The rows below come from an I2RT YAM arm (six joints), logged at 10 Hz.
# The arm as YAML. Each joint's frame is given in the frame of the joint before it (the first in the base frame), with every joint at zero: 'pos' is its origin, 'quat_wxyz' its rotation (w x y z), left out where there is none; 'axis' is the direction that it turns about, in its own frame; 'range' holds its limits. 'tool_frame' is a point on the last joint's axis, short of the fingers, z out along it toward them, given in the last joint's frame.
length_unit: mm
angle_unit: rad
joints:
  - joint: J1
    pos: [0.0, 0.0, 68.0]
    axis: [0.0, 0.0, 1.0]
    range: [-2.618, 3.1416]
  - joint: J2
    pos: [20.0, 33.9, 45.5]
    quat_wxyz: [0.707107, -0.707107, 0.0, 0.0]
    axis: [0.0, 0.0, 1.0]
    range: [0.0, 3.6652]
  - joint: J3
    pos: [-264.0, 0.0, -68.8]
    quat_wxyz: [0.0, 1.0, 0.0, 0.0]
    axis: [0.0, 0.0, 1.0]
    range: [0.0, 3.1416]
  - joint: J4
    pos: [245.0, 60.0, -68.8]
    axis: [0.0, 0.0, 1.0]
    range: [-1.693, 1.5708]
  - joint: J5
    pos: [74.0, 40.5, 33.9]
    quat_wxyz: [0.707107, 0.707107, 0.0, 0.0]
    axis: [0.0, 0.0, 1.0]
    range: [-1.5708, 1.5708]
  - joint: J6
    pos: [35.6, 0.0, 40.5]
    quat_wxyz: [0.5, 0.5, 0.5, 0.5]
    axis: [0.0, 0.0, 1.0]
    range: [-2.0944, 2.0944]
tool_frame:
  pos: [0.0, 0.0, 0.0]
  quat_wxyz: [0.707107, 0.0, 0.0, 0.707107]
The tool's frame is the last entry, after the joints.
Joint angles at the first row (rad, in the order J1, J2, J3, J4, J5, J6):
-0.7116, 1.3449, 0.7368, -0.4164, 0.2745, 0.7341
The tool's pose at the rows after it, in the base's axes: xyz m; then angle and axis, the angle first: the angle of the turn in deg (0 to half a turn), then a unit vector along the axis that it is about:
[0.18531, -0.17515, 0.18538, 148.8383, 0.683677, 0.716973, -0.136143]
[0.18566, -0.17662, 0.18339, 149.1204, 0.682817, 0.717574, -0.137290]
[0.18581, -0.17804, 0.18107, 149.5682, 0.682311, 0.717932, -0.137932]
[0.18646, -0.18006, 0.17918, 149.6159, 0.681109, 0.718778, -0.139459]
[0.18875, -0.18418, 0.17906, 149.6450, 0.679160, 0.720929, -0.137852]
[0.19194, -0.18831, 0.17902, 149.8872, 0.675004, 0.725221, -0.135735]
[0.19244, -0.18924, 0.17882, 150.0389, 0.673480, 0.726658, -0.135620]
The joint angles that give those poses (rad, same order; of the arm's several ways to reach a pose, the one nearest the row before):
-0.7193, 1.3579, 0.7368, -0.4015, 0.2752, 0.7261
-0.7227, 1.3678, 0.7368, -0.3954, 0.2752, 0.7212
-0.7265, 1.3785, 0.7368, -0.3916, 0.2745, 0.7173
-0.7307, 1.3895, 0.7372, -0.3802, 0.2745, 0.7101
-0.7376, 1.4078, 0.7513, -0.3744, 0.2665, 0.6994
-0.7422, 1.4296, 0.7700, -0.3737, 0.2573, 0.6857
-0.7437, 1.4345, 0.7738, -0.3744, 0.2554, 0.6807

